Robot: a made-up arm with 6 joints.
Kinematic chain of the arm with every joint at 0, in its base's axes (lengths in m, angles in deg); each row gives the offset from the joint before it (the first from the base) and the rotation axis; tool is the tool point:
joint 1: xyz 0 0 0.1 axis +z
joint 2: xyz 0 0.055 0 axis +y
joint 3: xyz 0 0 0.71 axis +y
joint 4: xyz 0 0 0.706 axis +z
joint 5: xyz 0 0 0 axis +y
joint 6: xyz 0 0 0.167 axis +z
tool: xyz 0 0 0
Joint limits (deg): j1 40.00..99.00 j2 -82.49..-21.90 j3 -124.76..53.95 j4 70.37..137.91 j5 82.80..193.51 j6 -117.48..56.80
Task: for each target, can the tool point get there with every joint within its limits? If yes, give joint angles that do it. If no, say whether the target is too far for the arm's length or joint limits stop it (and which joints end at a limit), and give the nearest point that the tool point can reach.
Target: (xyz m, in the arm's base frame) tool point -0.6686 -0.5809 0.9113
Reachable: yes | joints 45.74 -61.85 35.25 131.39 171.57 -77.71
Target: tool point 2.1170 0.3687 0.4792
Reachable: no: too far | nearest point 0.0184 0.0531 1.2042 | short by 2.243 m
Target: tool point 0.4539 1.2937 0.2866
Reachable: no: joint limits stop it (at a limit: joint 1, joint 2, joint 3, joint 4) | nearest point -0.0330 0.2403 1.2870 | short by 1.532 m
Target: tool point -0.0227 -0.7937 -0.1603
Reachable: yes | joints 92.49 -68.32 -97.29 130.76 179.04 -4.68
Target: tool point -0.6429 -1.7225 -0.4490
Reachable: no: too far | nearest point -0.4734 -1.2684 -0.1736 | short by 0.557 m
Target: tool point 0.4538 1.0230 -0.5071
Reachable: no: joint limits stop it (at a limit: joint 1, joint 2, joint 3, joint 4, joint 5) | nearest point -0.3073 -0.0410 -0.3972 | short by 1.313 m
